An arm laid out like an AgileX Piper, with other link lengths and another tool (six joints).
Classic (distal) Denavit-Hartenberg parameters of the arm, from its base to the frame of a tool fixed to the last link. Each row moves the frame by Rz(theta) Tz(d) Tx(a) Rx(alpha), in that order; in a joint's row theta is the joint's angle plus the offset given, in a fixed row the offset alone. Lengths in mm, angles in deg.
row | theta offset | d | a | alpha
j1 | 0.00 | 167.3 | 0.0 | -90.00
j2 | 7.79 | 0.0 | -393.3 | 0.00
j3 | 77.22 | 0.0 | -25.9 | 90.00
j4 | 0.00 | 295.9 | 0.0 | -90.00
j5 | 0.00 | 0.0 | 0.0 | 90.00
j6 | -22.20 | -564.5 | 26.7 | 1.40
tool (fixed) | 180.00 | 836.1 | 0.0 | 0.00
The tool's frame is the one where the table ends.
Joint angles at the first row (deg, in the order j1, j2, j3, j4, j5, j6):
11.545 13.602 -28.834 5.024 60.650 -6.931
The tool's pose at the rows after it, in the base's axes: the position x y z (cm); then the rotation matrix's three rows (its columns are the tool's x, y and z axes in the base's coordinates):
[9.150 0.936 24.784], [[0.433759 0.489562 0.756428], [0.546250 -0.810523 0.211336], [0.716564 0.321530 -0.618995]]
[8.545 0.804 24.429], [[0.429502 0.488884 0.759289], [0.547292 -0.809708 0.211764], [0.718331 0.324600 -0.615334]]
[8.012 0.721 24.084], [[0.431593 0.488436 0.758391], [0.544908 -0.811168 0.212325], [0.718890 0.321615 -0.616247]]
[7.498 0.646 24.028], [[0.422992 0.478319 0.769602], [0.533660 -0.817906 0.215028], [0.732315 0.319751 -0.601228]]
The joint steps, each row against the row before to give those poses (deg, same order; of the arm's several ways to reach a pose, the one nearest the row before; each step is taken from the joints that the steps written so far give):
-0.002 -3.105 0.197 0.003 1.515 0.051
0.002 -1.691 0.252 -0.066 1.169 0.002
0.000 -1.216 0.128 0.000 1.149 0.265
0.000 -1.908 0.000 -0.001 0.807 0.659

